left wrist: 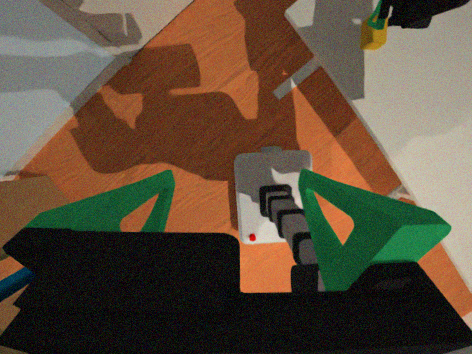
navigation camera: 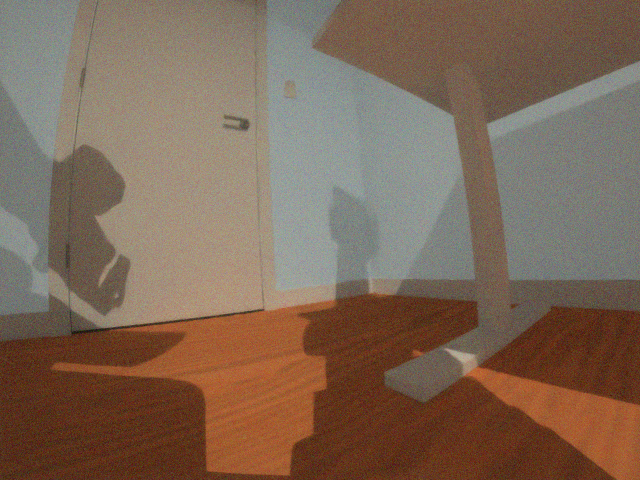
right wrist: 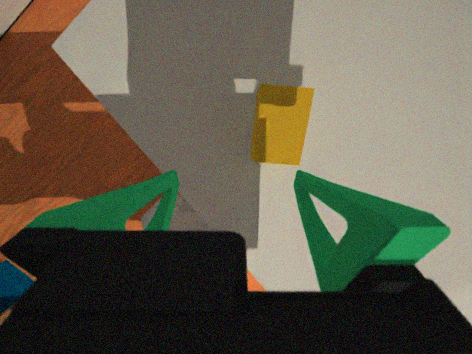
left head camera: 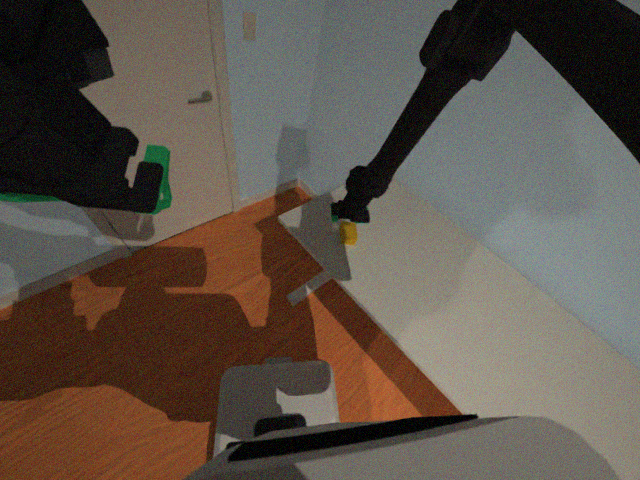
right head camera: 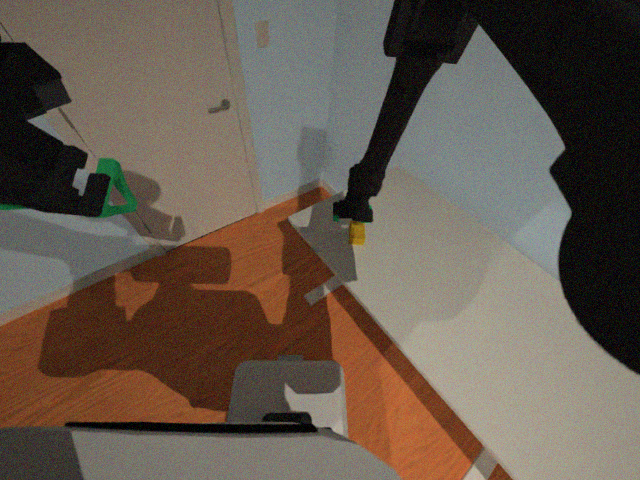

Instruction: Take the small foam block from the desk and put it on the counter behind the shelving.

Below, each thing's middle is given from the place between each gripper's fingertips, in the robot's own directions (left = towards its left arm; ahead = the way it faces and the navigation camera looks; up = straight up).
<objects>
Now: left hand 390 mm short of the small yellow foam block (right wrist: 282,112), 500 mm to the left of it and 530 mm above it.
Right now the small yellow foam block is 110 mm below my right hand, 50 mm to the right of it and 40 mm ahead of it.
</objects>
